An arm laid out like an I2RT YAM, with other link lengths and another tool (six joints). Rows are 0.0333 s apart.
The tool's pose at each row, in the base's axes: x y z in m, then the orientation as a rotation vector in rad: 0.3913 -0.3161 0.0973 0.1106 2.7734 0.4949; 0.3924 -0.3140 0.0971 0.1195 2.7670 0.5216; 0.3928 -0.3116 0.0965 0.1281 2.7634 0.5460; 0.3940 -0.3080 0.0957 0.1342 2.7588 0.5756; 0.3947 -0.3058 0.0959 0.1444 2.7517 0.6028; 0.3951 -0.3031 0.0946 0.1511 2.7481 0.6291; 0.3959 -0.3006 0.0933 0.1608 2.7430 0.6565; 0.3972 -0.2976 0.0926 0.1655 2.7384 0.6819; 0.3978 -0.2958 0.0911 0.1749 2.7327 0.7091; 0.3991 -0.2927 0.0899 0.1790 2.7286 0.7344; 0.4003 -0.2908 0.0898 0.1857 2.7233 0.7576; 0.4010 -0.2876 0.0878 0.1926 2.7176 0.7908; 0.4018 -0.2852 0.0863 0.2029 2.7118 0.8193; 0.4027 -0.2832 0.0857 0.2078 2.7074 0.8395
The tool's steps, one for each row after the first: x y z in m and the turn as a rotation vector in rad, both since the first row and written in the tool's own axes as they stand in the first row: -0.0007 0.0019 0.0012 -0.0180 -0.0020 0.0091; -0.0006 0.0040 0.0027 -0.0340 -0.0016 0.0180; -0.0010 0.0071 0.0049 -0.0539 -0.0005 0.0258; -0.0015 0.0092 0.0057 -0.0721 -0.0025 0.0359; -0.0011 0.0113 0.0078 -0.0896 -0.0007 0.0439; -0.0011 0.0132 0.0101 -0.1076 -0.0002 0.0539; -0.0018 0.0158 0.0121 -0.1248 0.0010 0.0604; -0.0016 0.0170 0.0142 -0.1428 0.0015 0.0702; -0.0021 0.0195 0.0167 -0.1598 0.0037 0.0763; -0.0030 0.0213 0.0178 -0.1754 0.0041 0.0838; -0.0026 0.0236 0.0208 -0.1976 0.0071 0.0930; -0.0026 0.0253 0.0232 -0.2162 0.0089 0.1038; -0.0030 0.0270 0.0247 -0.2297 0.0101 0.1098
